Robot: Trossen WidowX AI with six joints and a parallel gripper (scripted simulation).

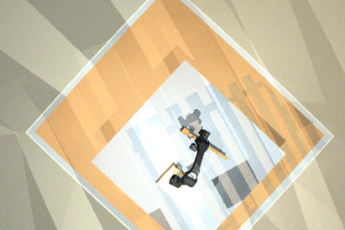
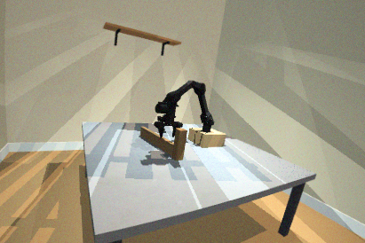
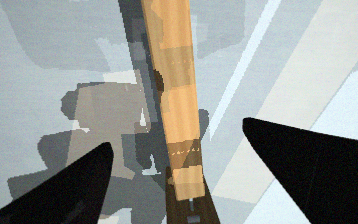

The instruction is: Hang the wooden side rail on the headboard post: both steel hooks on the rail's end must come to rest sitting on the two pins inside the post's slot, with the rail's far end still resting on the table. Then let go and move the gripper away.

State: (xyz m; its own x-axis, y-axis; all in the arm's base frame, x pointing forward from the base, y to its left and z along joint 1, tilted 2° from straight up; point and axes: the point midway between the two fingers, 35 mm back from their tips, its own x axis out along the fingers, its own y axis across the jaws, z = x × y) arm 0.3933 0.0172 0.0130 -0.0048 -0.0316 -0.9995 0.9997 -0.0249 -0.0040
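My gripper tip is 13 cm to the right of the headboard post.
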